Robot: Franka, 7 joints.
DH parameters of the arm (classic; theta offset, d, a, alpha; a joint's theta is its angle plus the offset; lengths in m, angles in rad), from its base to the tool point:
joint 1: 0 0.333 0 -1.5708
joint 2: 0 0 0 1.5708
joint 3: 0 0.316 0.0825 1.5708
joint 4: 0 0 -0.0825 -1.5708
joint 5: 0 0.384 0 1.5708
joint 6: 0 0 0.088 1.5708
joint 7: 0 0.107 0 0
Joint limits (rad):
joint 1: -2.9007..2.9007
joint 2: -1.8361..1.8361
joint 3: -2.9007..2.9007
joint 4: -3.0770..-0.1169
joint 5: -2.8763..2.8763
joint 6: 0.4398..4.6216
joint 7: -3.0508..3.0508
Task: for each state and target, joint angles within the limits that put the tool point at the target. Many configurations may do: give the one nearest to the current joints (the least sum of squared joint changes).
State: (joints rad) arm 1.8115 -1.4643 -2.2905 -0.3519 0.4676 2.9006 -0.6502
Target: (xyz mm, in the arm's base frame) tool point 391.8 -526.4 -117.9
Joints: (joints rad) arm 1.7043 -1.6092 -2.4509 -1.2664 0.5562 2.8419 -0.6502
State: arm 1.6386 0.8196 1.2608 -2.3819 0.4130 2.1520 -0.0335
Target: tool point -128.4 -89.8 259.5
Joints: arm 1.3611 0.9114 1.2991 -3.0326 0.3387 1.3854 -0.0335
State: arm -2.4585 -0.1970 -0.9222 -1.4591 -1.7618 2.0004 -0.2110
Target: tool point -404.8 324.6 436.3
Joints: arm -2.5925 -0.2350 -1.0463 -2.2706 -1.6132 1.8755 -0.2110
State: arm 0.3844 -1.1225 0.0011 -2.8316 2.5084 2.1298 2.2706
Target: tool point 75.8 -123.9 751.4
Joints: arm 0.1713 -1.6292 -0.3728 -2.6391 2.5417 2.1244 2.2706
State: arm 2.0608 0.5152 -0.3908 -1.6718 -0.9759 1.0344 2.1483
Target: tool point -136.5 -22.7 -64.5
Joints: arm 2.4729 1.4120 0.4381 -2.2468 -0.6742 1.2732 2.1483
